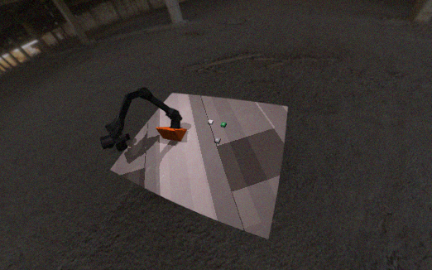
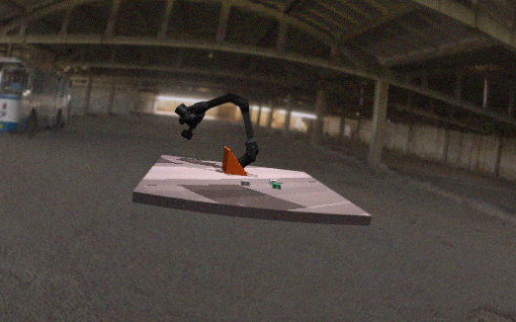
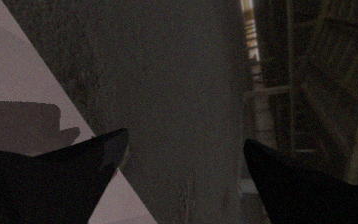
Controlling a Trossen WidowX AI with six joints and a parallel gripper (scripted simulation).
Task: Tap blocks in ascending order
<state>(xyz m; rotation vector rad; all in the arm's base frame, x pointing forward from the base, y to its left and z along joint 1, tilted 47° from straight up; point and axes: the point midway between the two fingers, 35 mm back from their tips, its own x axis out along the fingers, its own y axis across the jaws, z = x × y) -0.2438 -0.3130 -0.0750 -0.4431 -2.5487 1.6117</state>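
Now: gripper tip 62 cm short of the green block, 40 cm to the right of it and 18 cm above it. Also, from my gripper tip: white block: 51 cm ahead, 40 cm to the left, 18 cm below; grey block: 62 cm ahead, 26 cm to the left, 18 cm below.
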